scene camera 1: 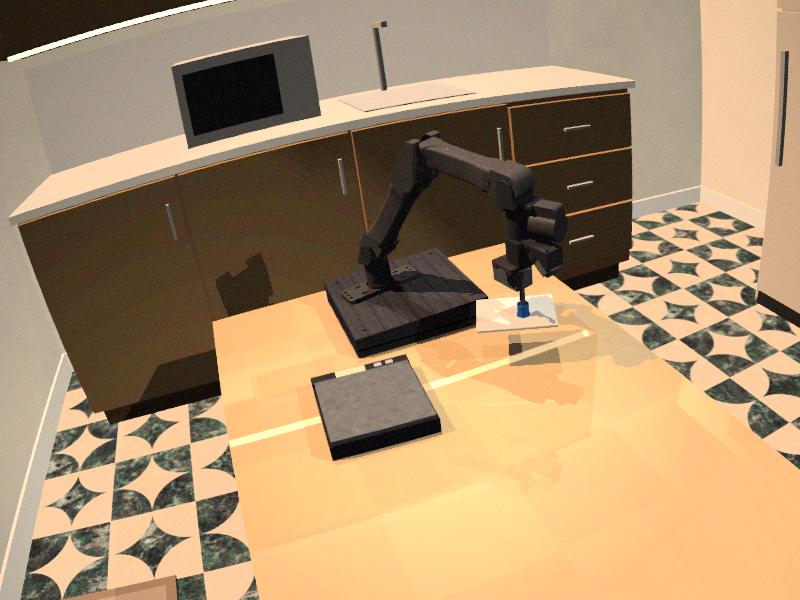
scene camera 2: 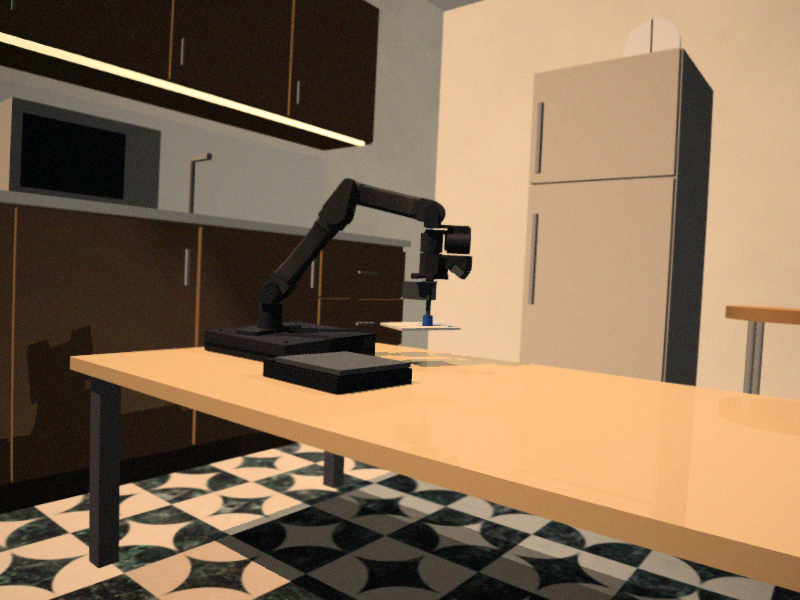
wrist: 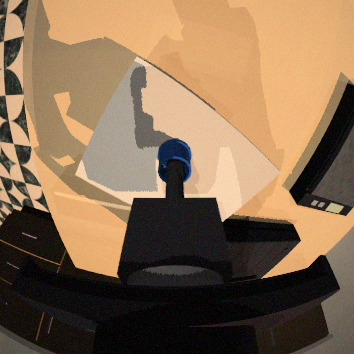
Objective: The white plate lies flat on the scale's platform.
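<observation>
The white plate is a thin rectangular sheet. It hangs roughly level in the air above the table, with its shadow on the table apart from it. My gripper, a blue suction cup, is shut on the plate near its middle. The scale is a black box with a grey platform and several small light marks along one edge. It stands on the table, to the left of the plate in scene camera 1. No object shows on its platform.
The dark base block of the arm stands behind the scale, close beside the plate. The wooden table carries both. A counter with a microwave stands behind the table. A fridge stands at the right.
</observation>
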